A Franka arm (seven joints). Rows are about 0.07 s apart.
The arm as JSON. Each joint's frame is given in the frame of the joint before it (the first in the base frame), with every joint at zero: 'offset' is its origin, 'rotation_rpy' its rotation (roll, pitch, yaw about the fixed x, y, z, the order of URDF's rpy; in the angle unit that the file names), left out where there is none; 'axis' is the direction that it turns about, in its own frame. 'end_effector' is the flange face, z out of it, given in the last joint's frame.
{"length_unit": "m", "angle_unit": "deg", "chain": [
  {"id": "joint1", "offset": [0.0, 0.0, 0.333], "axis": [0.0, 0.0, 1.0]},
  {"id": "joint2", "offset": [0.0, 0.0, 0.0], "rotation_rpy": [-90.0, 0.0, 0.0], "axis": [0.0, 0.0, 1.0]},
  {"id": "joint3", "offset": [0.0, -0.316, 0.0], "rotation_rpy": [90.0, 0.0, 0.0], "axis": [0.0, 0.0, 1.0]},
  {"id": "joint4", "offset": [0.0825, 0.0, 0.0], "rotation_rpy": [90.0, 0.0, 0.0], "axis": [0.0, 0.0, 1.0]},
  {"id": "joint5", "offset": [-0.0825, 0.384, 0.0], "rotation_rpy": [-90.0, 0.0, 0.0], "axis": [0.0, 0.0, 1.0]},
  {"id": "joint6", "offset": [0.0, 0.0, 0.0], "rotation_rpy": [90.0, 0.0, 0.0], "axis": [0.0, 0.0, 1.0]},
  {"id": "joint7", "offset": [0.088, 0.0, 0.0], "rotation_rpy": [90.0, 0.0, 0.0], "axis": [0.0, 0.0, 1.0]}
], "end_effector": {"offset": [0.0, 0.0, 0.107]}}
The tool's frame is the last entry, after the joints.
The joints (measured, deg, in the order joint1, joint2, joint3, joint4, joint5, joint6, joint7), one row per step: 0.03 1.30 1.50 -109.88 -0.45 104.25 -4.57; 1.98 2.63 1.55 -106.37 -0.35 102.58 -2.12; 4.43 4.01 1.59 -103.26 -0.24 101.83 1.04; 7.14 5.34 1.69 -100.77 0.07 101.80 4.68; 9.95 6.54 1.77 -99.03 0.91 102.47 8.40; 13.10 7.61 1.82 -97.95 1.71 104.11 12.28; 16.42 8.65 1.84 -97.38 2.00 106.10 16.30; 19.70 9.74 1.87 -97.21 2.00 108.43 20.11; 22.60 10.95 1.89 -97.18 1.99 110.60 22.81; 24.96 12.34 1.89 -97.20 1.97 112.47 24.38; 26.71 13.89 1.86 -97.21 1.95 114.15 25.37; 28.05 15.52 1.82 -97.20 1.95 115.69 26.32; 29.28 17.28 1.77 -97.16 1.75 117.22 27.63; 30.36 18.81 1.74 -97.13 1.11 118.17 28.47
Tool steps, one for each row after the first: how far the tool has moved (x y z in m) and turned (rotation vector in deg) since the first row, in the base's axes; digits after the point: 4 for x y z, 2 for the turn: 0.0095 0.0199 0.0133 -0.13 -0.53 -0.48; 0.0182 0.0454 0.0240 -0.23 -1.53 -1.18; 0.0244 0.0751 0.0310 -0.06 -2.64 -2.09; 0.0278 0.1069 0.0340 0.75 -3.67 -3.18; 0.0285 0.1422 0.0342 1.74 -5.00 -4.14; 0.0261 0.1785 0.0311 2.38 -6.24 -4.98; 0.0214 0.2141 0.0245 2.89 -7.39 -5.57; 0.0158 0.2457 0.0151 3.38 -8.14 -5.44; 0.0108 0.2717 0.0027 3.69 -8.43 -4.72; 0.0078 0.2913 -0.0118 3.83 -8.45 -4.05; 0.0061 0.3068 -0.0274 3.85 -8.30 -3.77; 0.0046 0.3209 -0.0444 3.63 -8.15 -3.86; 0.0022 0.3326 -0.0601 2.92 -7.94 -3.36
